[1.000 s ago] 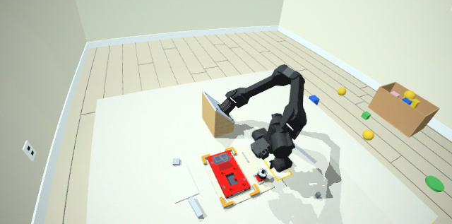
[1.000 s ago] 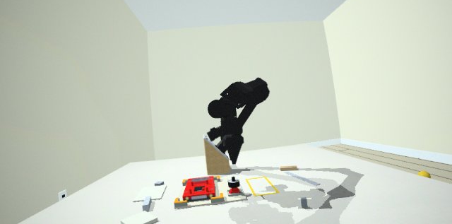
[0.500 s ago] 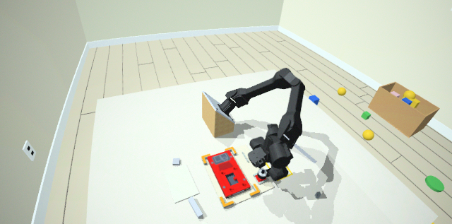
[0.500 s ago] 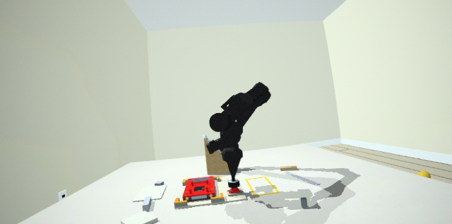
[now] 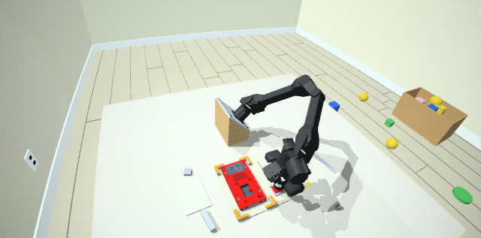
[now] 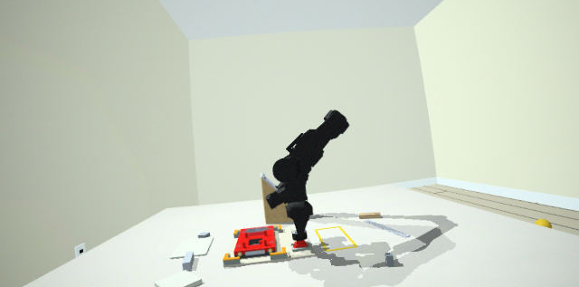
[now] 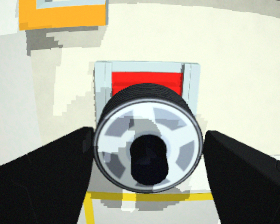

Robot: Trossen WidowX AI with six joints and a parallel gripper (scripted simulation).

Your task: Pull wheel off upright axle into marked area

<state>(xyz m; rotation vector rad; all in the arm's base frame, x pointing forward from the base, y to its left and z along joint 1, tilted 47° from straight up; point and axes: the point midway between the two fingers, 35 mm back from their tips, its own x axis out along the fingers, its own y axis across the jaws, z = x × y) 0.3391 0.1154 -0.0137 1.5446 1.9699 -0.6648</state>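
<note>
Right now my gripper tip is right at the wheel. The rest, counted from my gripper tip: white sheet: 6 cm behind, 33 cm to the right, 4 cm below; then upright axle: right at my gripper tip.
</note>
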